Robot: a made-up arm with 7 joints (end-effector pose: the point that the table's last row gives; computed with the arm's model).
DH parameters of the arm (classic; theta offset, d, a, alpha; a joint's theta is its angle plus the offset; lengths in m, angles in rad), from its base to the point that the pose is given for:
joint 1: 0 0.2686 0 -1.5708
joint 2: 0 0 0 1.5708
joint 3: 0 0.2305 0.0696 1.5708
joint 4: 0 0 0.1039 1.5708
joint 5: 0 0.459 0 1.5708
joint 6: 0 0 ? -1.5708
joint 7: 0 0.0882 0 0
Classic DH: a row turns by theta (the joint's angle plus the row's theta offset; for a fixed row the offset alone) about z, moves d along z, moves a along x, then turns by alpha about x.
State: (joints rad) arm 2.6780 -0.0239 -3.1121 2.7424 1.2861 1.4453 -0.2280
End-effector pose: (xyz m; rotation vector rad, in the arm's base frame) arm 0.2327 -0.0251 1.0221 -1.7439 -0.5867 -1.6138
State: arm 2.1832 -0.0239 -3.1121 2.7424 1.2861 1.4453 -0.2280
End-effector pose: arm 0.1929 -0.1326 1.0221 -1.9940 -0.1540 -1.9364
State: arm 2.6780 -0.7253 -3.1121 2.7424 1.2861 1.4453 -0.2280
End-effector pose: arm 0.6213 -0.2193 0.7027 -1.8631 -0.0289 -0.9977
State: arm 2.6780 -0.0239 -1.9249 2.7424 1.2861 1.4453 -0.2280
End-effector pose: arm 0.1130 0.1864 1.0269 -0.9635 -1.2709 -0.7552
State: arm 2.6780 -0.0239 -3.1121 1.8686 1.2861 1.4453 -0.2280
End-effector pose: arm 0.5502 -0.1720 0.7218 -1.8857 0.0877 -0.8283
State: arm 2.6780 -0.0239 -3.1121 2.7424 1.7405 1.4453 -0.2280
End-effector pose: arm 0.2042 -0.0096 1.0367 -1.3358 -0.7683 -1.3973
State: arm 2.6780 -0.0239 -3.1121 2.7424 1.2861 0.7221 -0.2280
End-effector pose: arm 0.1987 -0.0859 1.0598 -1.1446 -0.1145 -2.1552
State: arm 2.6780 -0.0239 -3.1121 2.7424 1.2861 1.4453 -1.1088
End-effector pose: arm 0.2327 -0.0251 1.0221 -1.5596 -1.4969 -2.1585
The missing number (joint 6, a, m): 0.0691
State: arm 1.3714 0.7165 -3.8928 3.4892 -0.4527 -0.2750 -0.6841
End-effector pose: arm 0.3309 0.5147 0.6488 -1.1007 0.4195 -0.6577
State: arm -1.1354 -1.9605 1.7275 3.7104 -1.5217 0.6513 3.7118
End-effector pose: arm -0.5555 0.4311 0.0652 -0.9440 -0.7629 0.1506
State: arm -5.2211 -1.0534 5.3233 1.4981 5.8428 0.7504 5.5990
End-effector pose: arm 0.4321 -0.3158 0.7280 2.3547 0.5632 1.9846
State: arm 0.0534 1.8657 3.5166 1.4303 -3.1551 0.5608 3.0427
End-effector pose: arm 0.4187 -0.2149 0.7747 0.3301 0.7363 -0.0324
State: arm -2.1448 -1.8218 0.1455 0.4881 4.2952 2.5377 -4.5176
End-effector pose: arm -0.0176 0.0443 0.6840 -1.8315 -0.4996 -0.3224
